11 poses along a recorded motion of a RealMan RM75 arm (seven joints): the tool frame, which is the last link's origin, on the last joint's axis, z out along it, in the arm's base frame.
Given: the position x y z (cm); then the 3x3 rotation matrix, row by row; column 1 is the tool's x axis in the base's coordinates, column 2 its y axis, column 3 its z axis. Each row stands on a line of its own.
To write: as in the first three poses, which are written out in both.
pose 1, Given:
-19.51 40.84 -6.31
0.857 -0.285 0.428
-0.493 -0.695 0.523
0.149 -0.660 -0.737
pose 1, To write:
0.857 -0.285 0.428 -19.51
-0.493 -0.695 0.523 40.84
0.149 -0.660 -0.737 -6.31
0 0 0 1

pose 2, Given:
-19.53 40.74 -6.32
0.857 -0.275 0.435
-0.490 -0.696 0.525
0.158 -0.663 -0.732
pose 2, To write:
0.857 -0.275 0.435 -19.53
-0.490 -0.696 0.525 40.74
0.158 -0.663 -0.732 -6.32
0 0 0 1

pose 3, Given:
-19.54 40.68 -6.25
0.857 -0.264 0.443
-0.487 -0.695 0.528
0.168 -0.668 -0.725
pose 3, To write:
0.857 -0.264 0.443 -19.54
-0.487 -0.695 0.528 40.68
0.168 -0.668 -0.725 -6.25
0 0 0 1

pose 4, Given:
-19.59 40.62 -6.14
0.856 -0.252 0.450
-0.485 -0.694 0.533
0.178 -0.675 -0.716
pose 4, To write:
0.856 -0.252 0.450 -19.59
-0.485 -0.694 0.533 40.62
0.178 -0.675 -0.716 -6.14
0 0 0 1

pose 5, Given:
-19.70 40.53 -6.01
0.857 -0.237 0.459
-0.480 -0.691 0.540
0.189 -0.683 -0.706
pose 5, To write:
0.857 -0.237 0.459 -19.70
-0.480 -0.691 0.540 40.53
0.189 -0.683 -0.706 -6.01
0 0 0 1

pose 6, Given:
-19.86 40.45 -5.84
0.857 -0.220 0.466
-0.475 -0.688 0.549
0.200 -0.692 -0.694
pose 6, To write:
0.857 -0.220 0.466 -19.86
-0.475 -0.688 0.549 40.45
0.200 -0.692 -0.694 -5.84
0 0 0 1

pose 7, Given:
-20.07 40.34 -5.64
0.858 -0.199 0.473
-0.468 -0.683 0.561
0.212 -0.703 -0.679
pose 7, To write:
0.858 -0.199 0.473 -20.07
-0.468 -0.683 0.561 40.34
0.212 -0.703 -0.679 -5.64
0 0 0 1

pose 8, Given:
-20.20 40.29 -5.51
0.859 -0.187 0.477
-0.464 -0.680 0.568
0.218 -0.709 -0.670
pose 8, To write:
0.859 -0.187 0.477 -20.20
-0.464 -0.680 0.568 40.29
0.218 -0.709 -0.670 -5.51
0 0 0 1

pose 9, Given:
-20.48 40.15 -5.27
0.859 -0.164 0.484
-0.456 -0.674 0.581
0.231 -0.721 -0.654
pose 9, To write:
0.859 -0.164 0.484 -20.48
-0.456 -0.674 0.581 40.15
0.231 -0.721 -0.654 -5.27
0 0 0 1

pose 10, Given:
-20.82 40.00 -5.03
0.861 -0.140 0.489
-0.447 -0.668 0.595
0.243 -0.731 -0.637
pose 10, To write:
0.861 -0.140 0.489 -20.82
-0.447 -0.668 0.595 40.00
0.243 -0.731 -0.637 -5.03
0 0 0 1

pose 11, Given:
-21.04 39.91 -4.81
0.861 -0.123 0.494
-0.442 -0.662 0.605
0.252 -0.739 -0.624
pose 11, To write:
0.861 -0.123 0.494 -21.04
-0.442 -0.662 0.605 39.91
0.252 -0.739 -0.624 -4.81
0 0 0 1

